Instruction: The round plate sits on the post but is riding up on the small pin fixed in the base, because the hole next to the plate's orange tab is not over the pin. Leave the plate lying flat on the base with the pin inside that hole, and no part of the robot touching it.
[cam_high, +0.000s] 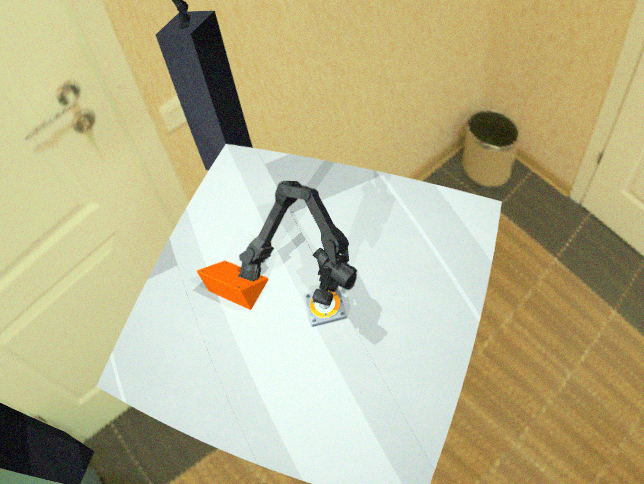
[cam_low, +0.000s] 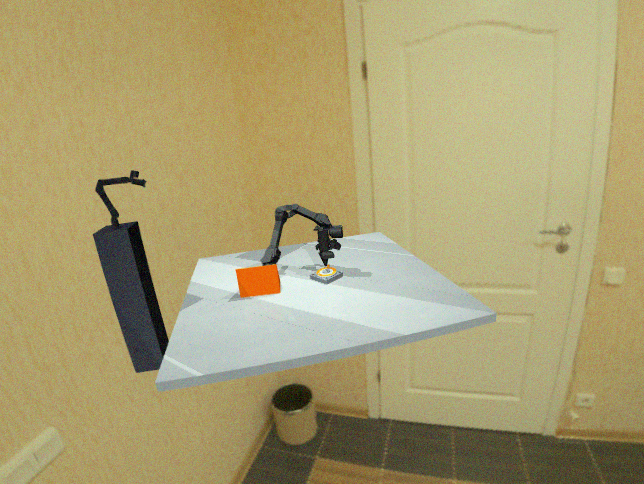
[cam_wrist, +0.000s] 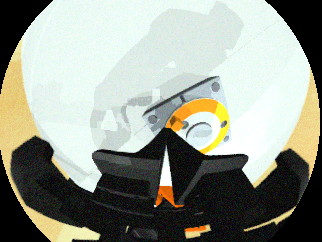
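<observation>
The round plate is 3 cm to the right of my gripper tip and 1 cm below it. Also, from my gripper tip: small grey square base 1 cm behind, 5 cm to the right, 2 cm below.
</observation>
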